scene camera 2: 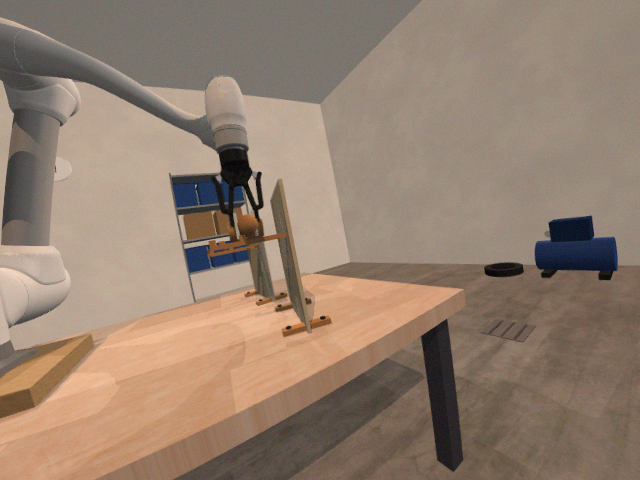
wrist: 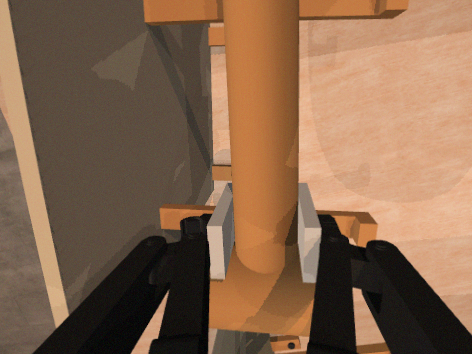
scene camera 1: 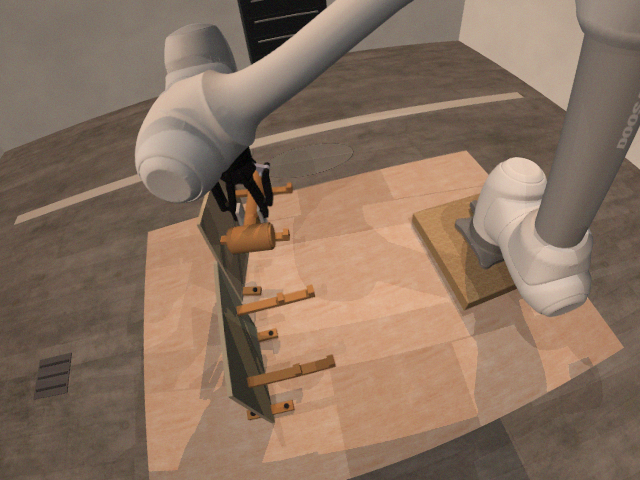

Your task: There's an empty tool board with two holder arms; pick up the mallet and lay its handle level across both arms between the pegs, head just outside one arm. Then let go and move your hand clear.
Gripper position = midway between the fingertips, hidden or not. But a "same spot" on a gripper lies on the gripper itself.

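You'd see the gripper in scene camera 2 (248, 237), and it's in scene camera 1 and the wrist view as well. On the gripper, (scene camera 1: 221, 189) and (wrist: 122, 305) are the same spot.
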